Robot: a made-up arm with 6 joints.
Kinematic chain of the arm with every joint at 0, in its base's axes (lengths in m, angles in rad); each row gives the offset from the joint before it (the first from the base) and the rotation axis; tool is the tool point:
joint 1: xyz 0 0 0.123 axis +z
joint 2: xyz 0 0 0 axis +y
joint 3: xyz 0 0 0.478 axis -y
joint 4: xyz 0 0 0 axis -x
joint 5: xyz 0.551 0 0 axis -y
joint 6: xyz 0 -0.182 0 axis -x
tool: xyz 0 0 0
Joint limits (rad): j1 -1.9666..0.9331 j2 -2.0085..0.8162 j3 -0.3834..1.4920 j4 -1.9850..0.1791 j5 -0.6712..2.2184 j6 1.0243..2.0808
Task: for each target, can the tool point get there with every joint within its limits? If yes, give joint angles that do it. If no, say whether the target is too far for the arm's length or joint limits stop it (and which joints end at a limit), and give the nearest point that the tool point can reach.
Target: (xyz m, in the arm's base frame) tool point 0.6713 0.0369 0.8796
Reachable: yes | joints 0.0127 0.3998 1.2924 -1.7275 0.4142 1.2586
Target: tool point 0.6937 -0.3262 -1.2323
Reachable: no: too far | nearest point 0.4418 -0.2078 -0.1127 | short by 1.154 m
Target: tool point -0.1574 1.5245 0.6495
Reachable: no: too far | nearest point -0.1015 0.9834 0.4626 | short by 0.575 m
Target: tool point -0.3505 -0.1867 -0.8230
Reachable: no: joint limits stop it (at a limit: joint 1, joint 2, joint 3) | nearest point -0.2283 -0.3344 -0.1220 | short by 0.727 m
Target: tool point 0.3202 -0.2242 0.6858
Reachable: yes | joints -0.1289 -0.4104 -0.1510 -0.0961 -0.4342 1.7540
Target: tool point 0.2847 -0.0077 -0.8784
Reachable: no: joint limits stop it (at a limit: joint 2, joint 3) | nearest point 0.3784 -0.0102 -0.1291 | short by 0.755 m
